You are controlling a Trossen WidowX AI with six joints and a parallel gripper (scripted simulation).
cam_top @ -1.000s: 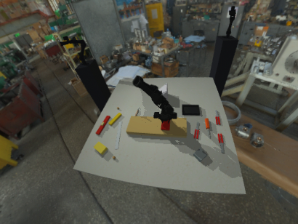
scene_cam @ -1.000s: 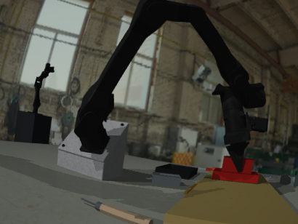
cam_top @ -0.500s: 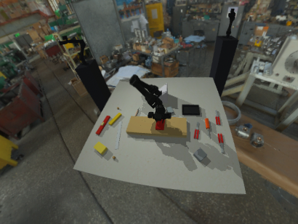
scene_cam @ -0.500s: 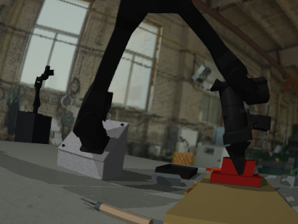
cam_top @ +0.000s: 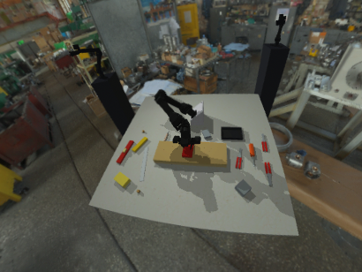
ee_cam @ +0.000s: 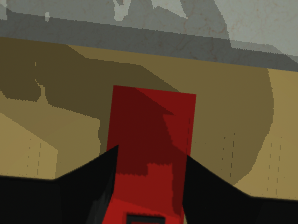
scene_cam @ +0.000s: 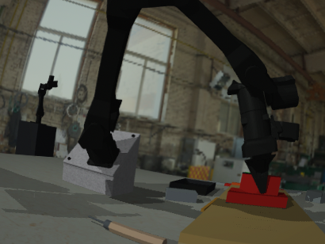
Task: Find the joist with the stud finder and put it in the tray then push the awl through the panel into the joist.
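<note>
My gripper tip is 35 cm to the right of the black tray, 18 cm past it and 5 cm above it. The rest, counted from my gripper tip: awl 21 cm behind, 19 cm to the right, 6 cm below; pale strip 34 cm to the right, 6 cm below, 6 cm ahead; stud finder 2 cm behind, 2 cm above.
</note>
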